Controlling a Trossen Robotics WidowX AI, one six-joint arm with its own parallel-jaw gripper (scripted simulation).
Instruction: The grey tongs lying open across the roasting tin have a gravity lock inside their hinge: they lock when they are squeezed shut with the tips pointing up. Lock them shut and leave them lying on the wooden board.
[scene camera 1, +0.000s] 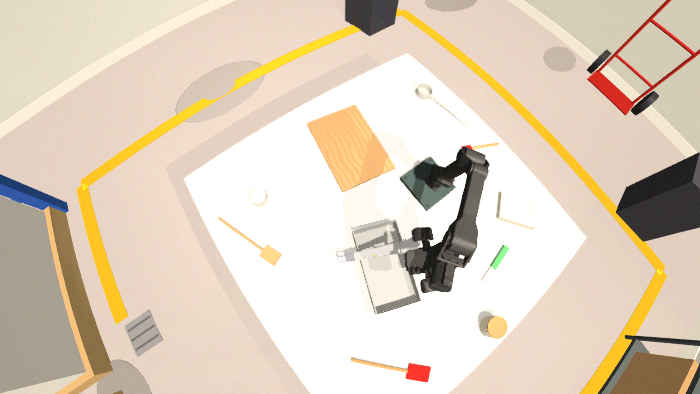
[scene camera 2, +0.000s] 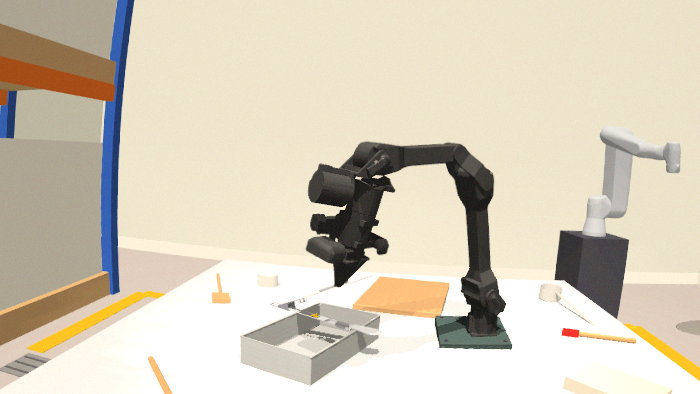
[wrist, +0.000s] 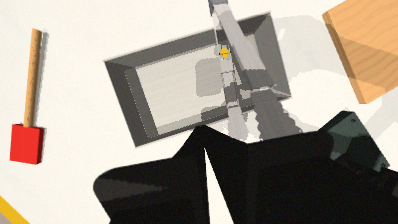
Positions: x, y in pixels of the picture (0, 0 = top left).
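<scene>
A wooden board (scene camera 1: 354, 154) and a grey roasting tin (scene camera 1: 390, 286) have their marked spots 54 cm apart. The gripper (scene camera 1: 413, 265) is 88 cm from the lens, while the tin is 102 cm from the lens and the board 115 cm from the lens.
</scene>
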